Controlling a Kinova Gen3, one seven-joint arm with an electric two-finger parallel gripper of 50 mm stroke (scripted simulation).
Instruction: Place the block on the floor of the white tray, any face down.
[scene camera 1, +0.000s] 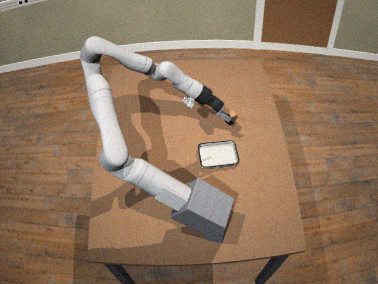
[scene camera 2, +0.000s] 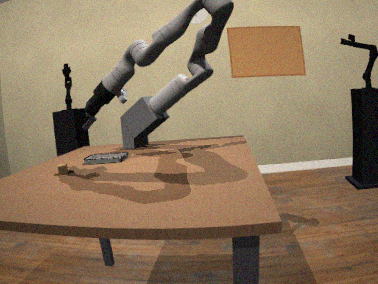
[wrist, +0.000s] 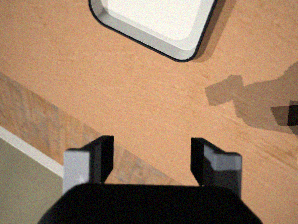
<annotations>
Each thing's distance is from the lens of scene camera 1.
white tray (scene camera 1: 211, 154): 1.55 m
</annotations>
